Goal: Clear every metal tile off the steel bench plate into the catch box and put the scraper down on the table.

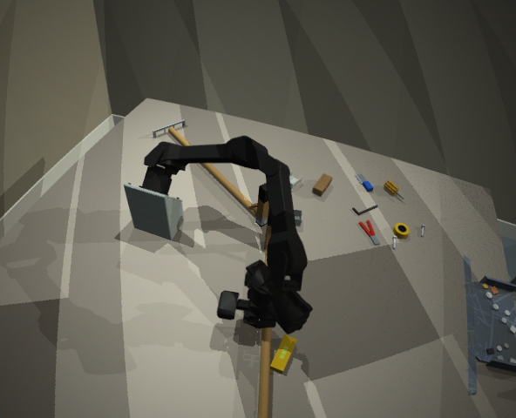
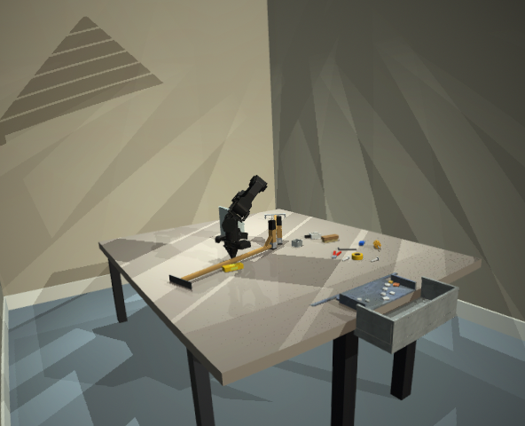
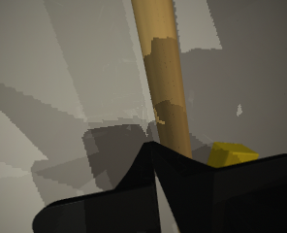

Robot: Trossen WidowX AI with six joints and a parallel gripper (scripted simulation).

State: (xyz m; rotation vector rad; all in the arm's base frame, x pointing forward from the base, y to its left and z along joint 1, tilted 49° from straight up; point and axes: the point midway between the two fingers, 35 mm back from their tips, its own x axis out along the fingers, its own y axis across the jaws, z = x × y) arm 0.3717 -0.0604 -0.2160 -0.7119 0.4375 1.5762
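My gripper tip is now 5 cm below the long scraper, 3 cm short of it and 2 cm to the left of it. Round my gripper tip: small grey box (37 cm to the left, 1 cm behind); yellow spirit level (9 cm ahead, 5 cm to the right); hex key (50 cm to the left, 19 cm ahead, 1 cm below).
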